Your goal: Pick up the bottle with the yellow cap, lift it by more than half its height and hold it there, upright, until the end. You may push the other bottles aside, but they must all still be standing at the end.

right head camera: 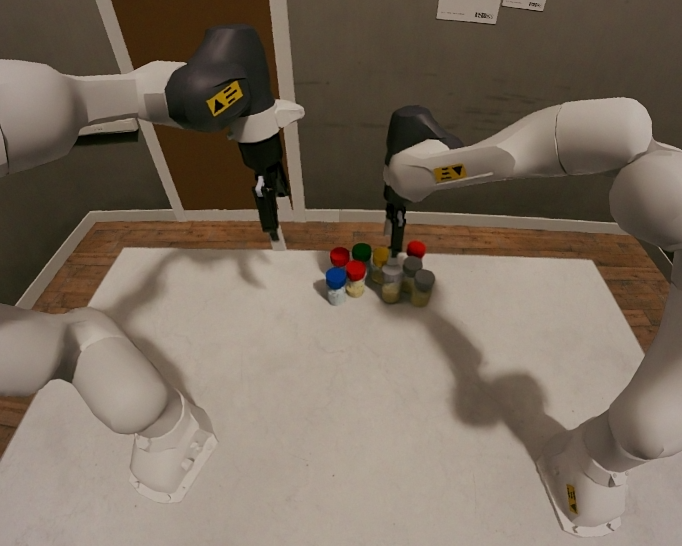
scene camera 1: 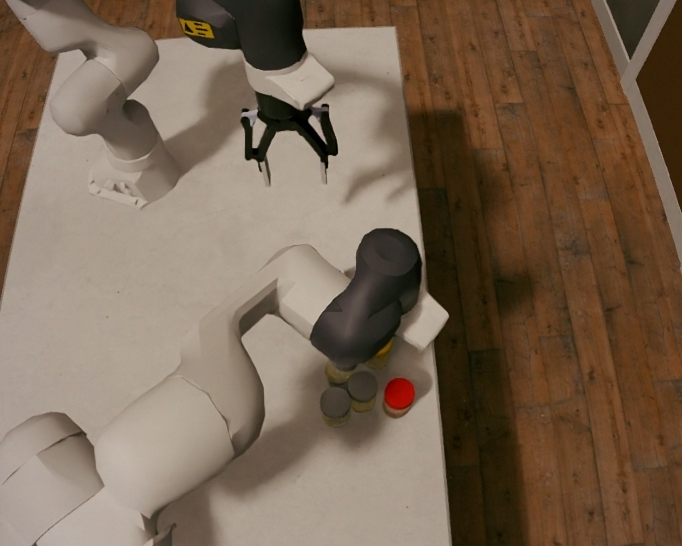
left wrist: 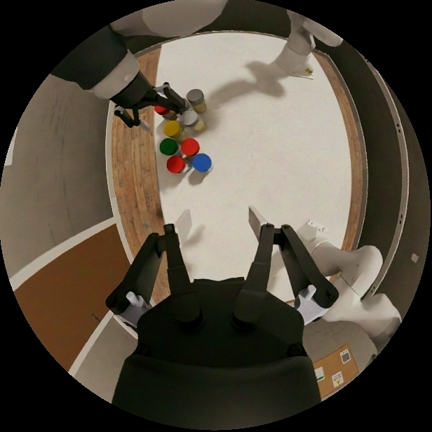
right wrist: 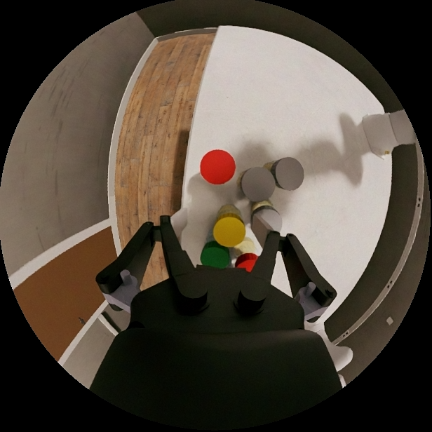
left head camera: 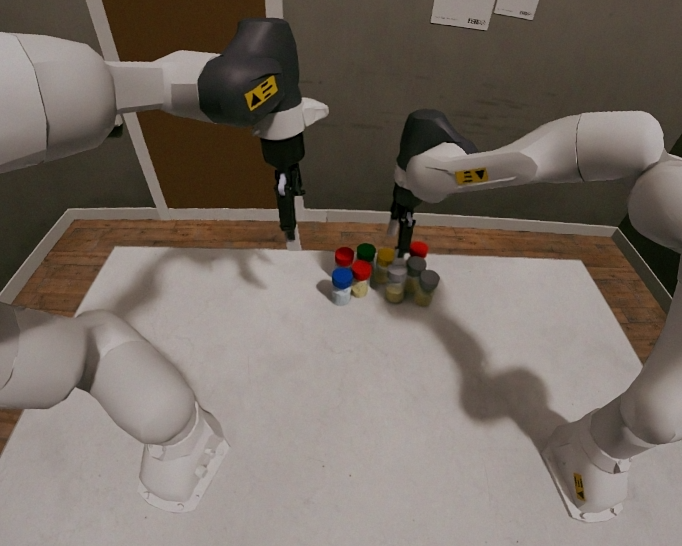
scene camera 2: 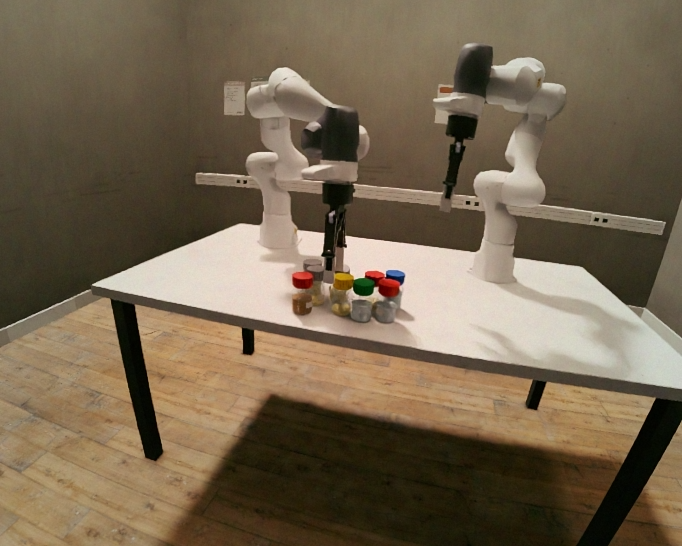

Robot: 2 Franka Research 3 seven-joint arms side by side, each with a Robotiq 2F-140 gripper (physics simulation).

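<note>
The bottle with the yellow cap (left head camera: 385, 255) (right head camera: 380, 255) (scene camera 1: 381, 352) (scene camera 2: 342, 280) (left wrist: 173, 129) (right wrist: 229, 231) stands upright on the table among the others. My right gripper (left head camera: 401, 254) (right head camera: 396, 251) (scene camera 2: 334, 269) (right wrist: 219, 218) is open and empty, pointing down low over the group. In the right wrist view the yellow cap lies between its finger lines, close to the palm; one fingertip overlaps a grey-capped bottle (right wrist: 266, 221). The arm hides this gripper in scene camera 1. My left gripper (left head camera: 291, 238) (right head camera: 275, 237) (scene camera 1: 296, 182) (scene camera 2: 445, 203) (left wrist: 219, 215) is open and empty, high above the table, away from the bottles.
Near the yellow cap stand a green-capped bottle (scene camera 2: 363, 287) (right wrist: 215, 254), red-capped bottles (scene camera 2: 302, 279) (scene camera 2: 389, 287) (left head camera: 361, 270), a blue-capped bottle (left head camera: 341, 277) and two further grey-capped bottles (right wrist: 258, 184) (right wrist: 288, 173), all upright. The group is near the edge of the white table (scene camera 2: 511, 318).
</note>
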